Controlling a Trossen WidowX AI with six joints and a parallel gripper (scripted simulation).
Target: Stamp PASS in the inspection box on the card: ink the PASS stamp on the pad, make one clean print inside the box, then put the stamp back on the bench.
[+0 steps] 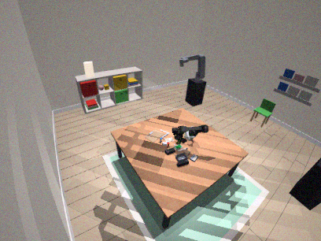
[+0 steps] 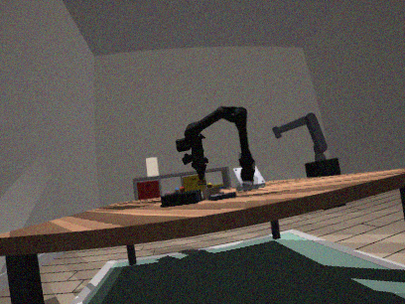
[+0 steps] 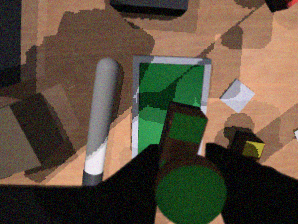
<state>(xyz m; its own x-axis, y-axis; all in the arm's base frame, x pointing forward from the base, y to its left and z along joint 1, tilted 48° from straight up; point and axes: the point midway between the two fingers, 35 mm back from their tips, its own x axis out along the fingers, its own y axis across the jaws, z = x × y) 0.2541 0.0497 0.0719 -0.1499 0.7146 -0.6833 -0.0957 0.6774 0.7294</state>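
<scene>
Right now my gripper tip is 8 cm above the green ink pad. Also, from my gripper tip: white pen: 5 cm behind, 6 cm to the left, 8 cm below; then PASS stamp: right at my gripper tip; then grey washer: 1 cm ahead, 6 cm to the right, 8 cm below.
</scene>
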